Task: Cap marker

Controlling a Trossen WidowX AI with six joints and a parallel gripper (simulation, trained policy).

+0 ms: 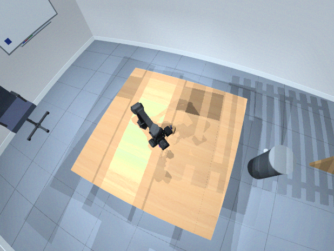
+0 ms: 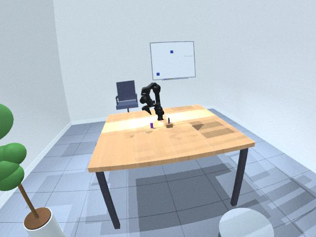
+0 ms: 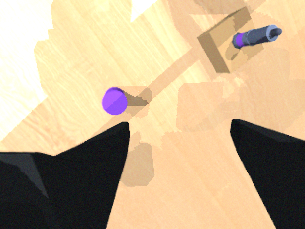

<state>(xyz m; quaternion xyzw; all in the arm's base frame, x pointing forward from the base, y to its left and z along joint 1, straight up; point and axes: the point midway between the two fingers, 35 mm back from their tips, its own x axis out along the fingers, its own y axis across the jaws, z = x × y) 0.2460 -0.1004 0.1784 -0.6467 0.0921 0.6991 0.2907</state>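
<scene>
The purple cap lies 120 mm below my gripper tip, 30 mm to the right of it and 20 mm behind it. The rest, counted from my gripper tip: holder block: 140 mm to the left, 130 mm below, 10 mm ahead.
</scene>
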